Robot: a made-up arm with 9 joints. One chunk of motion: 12 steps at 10 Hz.
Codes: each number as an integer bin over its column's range. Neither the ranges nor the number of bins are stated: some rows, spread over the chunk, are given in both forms.
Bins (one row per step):
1: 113 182 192 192 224 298 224 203 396
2: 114 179 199 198 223 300 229 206 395
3: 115 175 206 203 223 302 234 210 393
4: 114 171 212 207 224 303 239 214 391
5: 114 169 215 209 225 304 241 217 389
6: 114 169 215 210 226 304 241 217 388
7: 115 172 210 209 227 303 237 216 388
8: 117 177 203 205 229 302 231 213 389
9: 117 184 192 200 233 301 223 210 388
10: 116 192 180 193 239 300 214 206 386
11: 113 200 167 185 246 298 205 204 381
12: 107 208 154 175 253 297 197 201 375
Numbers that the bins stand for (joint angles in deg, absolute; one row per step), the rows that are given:
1: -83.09 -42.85 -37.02 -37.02 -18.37 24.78 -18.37 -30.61 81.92
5: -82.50 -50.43 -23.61 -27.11 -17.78 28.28 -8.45 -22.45 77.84
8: -80.75 -45.77 -30.61 -29.44 -15.45 27.11 -14.28 -24.78 77.84
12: -86.58 -27.70 -59.18 -46.94 -1.46 24.20 -34.11 -31.78 69.67
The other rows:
2: -82.50 -44.60 -32.94 -33.53 -18.95 25.95 -15.45 -28.86 81.34
3: -81.92 -46.94 -28.86 -30.61 -18.95 27.11 -12.54 -26.53 80.17
4: -82.50 -49.27 -25.36 -28.28 -18.37 27.70 -9.62 -24.20 79.00
6: -82.50 -50.43 -23.61 -26.53 -17.20 28.28 -8.45 -22.45 77.25
7: -81.92 -48.68 -26.53 -27.11 -16.62 27.70 -10.79 -23.03 77.25
9: -80.75 -41.69 -37.02 -32.36 -13.12 26.53 -18.95 -26.53 77.25
10: -81.34 -37.02 -44.02 -36.44 -9.62 25.95 -24.20 -28.86 76.09
11: -83.09 -32.36 -51.60 -41.11 -5.54 24.78 -29.44 -30.03 73.17

